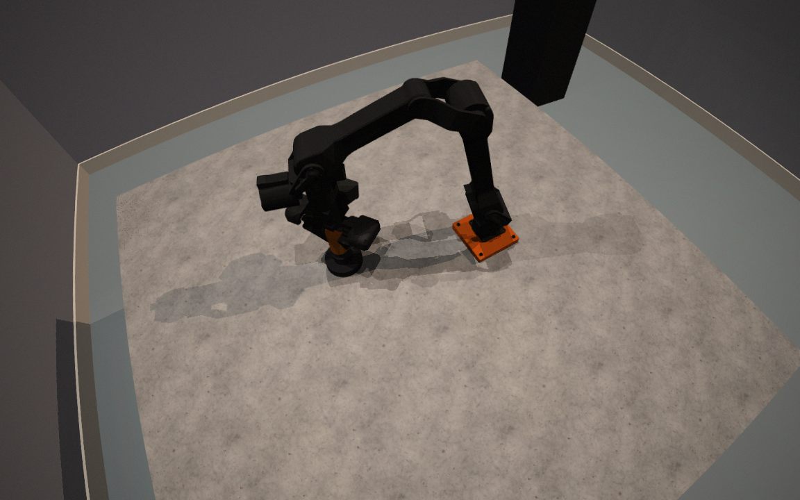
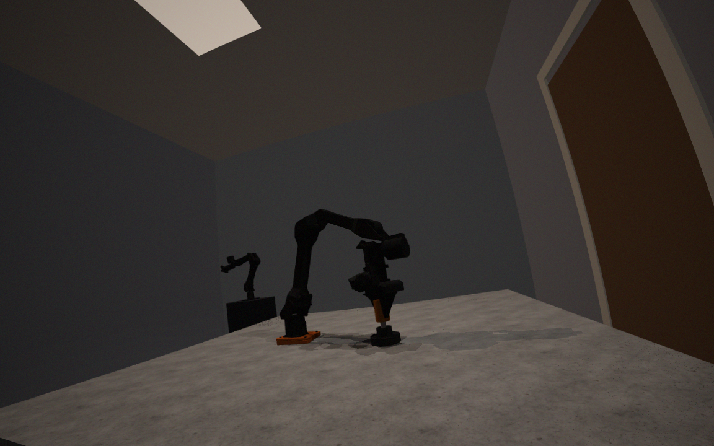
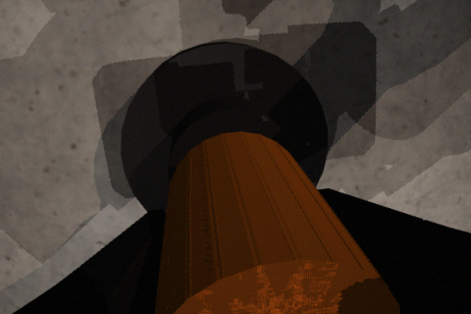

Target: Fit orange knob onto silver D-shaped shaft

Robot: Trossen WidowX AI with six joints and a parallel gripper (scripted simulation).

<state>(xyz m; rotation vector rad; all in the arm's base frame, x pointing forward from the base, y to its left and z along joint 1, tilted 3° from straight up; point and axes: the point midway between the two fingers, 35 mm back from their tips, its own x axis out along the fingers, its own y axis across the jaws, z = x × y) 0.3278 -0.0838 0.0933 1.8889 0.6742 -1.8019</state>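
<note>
Right now the orange knob is 3 cm above my gripper tip. Round my gripper tip: round black pedestal 4 cm below.
</note>
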